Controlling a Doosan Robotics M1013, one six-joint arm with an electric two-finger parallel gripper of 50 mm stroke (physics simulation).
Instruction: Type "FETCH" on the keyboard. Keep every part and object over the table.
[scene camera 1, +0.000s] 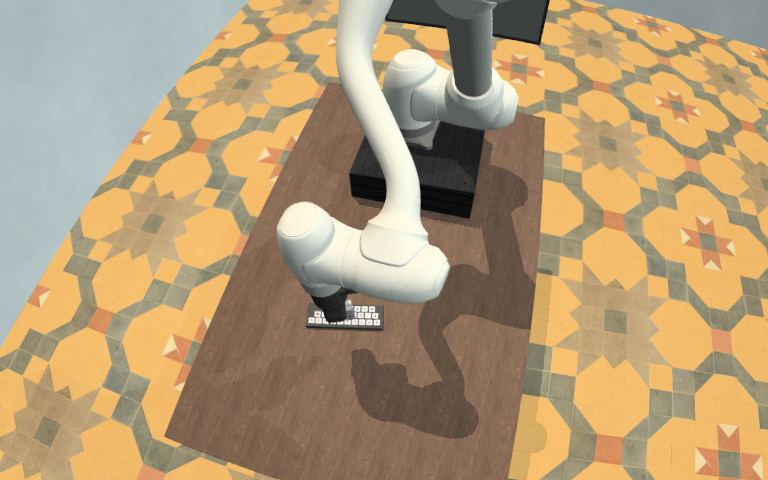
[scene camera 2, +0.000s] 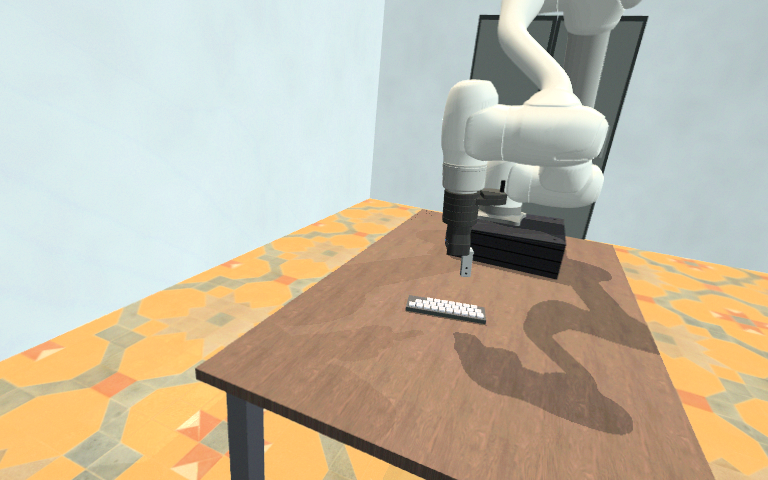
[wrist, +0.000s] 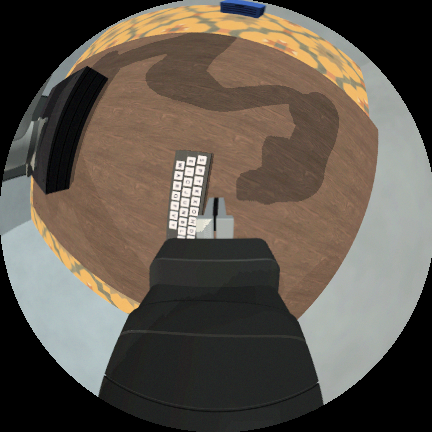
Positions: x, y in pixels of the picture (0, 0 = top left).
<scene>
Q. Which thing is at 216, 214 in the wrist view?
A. My gripper.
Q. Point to my gripper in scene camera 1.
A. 350, 316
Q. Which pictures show my gripper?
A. Scene camera 1, scene camera 2 and the wrist view: all of them.
</scene>
